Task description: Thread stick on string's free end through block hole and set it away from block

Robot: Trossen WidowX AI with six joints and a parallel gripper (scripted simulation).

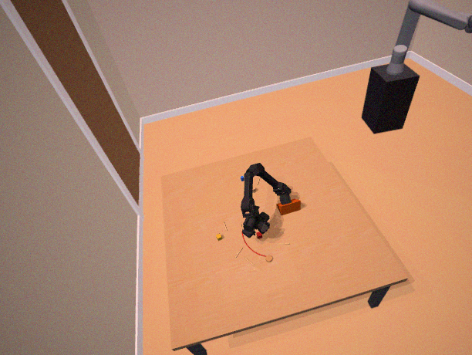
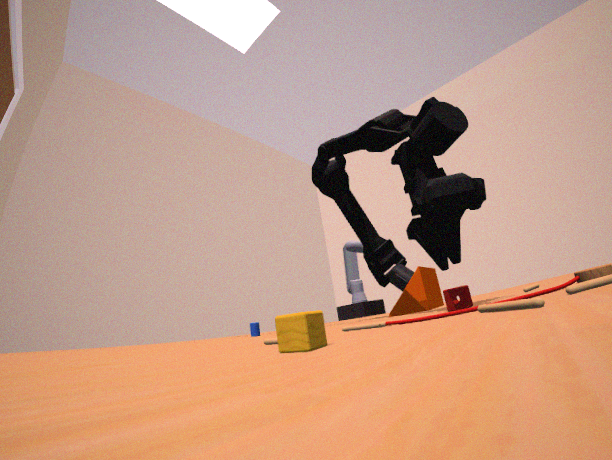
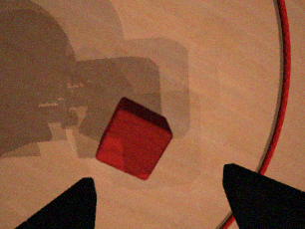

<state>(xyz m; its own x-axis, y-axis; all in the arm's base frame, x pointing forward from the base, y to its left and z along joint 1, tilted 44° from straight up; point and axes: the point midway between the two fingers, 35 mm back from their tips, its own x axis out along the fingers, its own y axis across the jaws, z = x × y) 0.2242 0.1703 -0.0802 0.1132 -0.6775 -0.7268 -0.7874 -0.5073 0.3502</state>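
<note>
Now: the red block 1 cm behind my gripper tip and 5 cm below it. Also, from my gripper tip: round wooden button (4 cm behind, 16 cm to the left, 5 cm below); yellow cube (25 cm ahead, 5 cm to the right, 5 cm below); thin wooden stick (10 cm ahead, 9 cm to the right, 6 cm below).
</note>
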